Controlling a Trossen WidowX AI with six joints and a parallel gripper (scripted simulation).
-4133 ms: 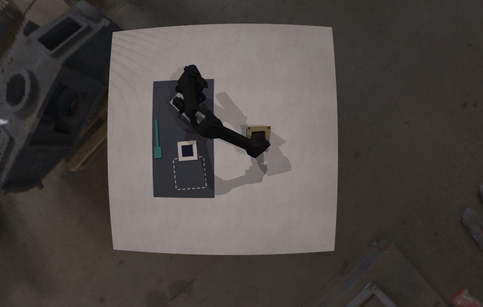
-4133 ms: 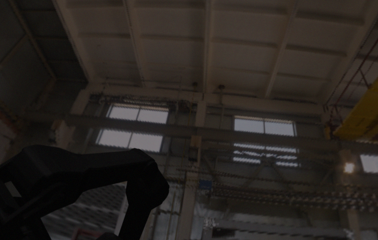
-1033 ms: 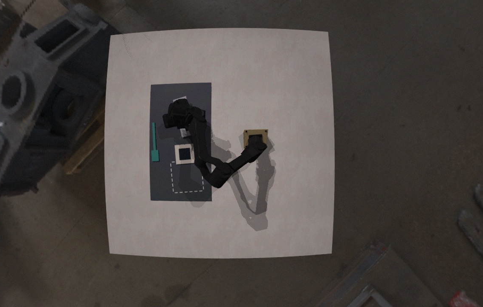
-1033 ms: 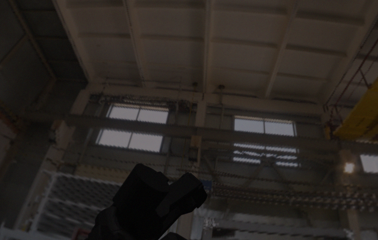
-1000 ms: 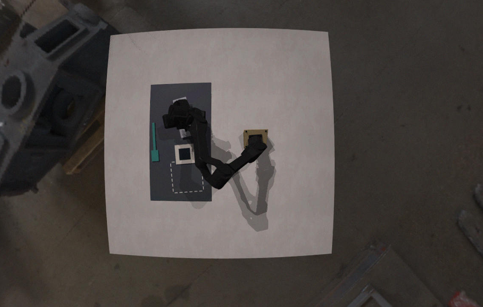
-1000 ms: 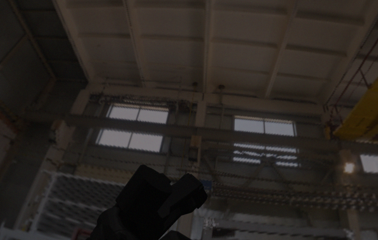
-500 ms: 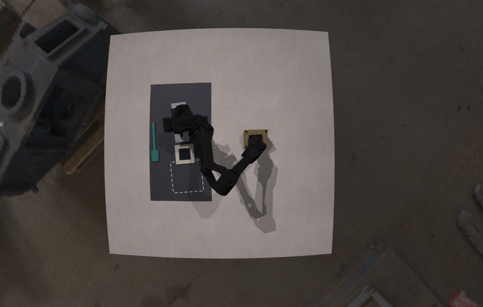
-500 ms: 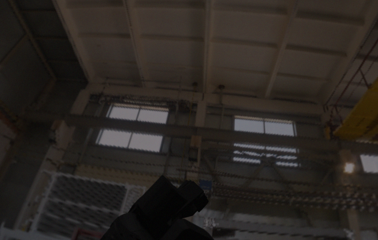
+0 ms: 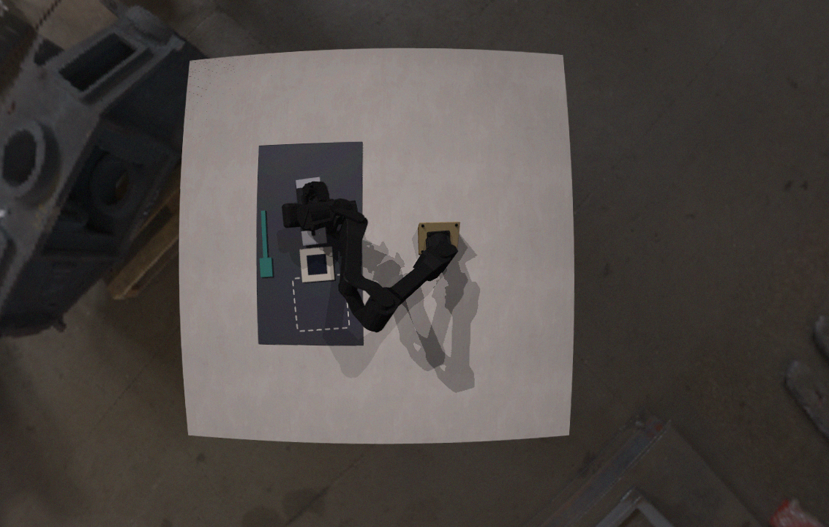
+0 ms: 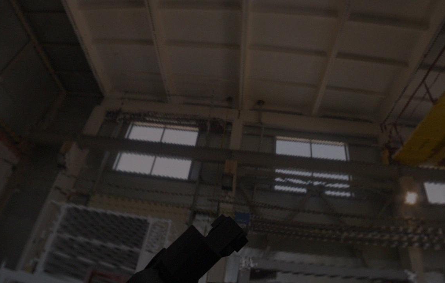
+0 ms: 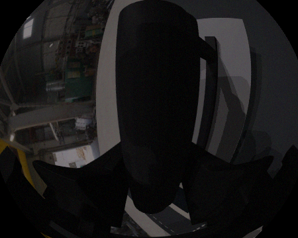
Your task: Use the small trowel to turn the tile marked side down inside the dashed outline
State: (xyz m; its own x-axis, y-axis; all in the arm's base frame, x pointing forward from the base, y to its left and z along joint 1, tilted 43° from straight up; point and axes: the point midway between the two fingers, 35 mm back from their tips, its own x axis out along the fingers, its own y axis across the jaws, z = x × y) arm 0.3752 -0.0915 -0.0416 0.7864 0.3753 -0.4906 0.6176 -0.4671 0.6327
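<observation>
My gripper tip is now 90 mm above the dark mat and 70 mm to the right of it. Round my gripper tip: cream tile (140 mm to the left, 60 mm below, 30 mm behind); then teal trowel (140 mm ahead, 80 mm to the left, 60 mm below).
</observation>
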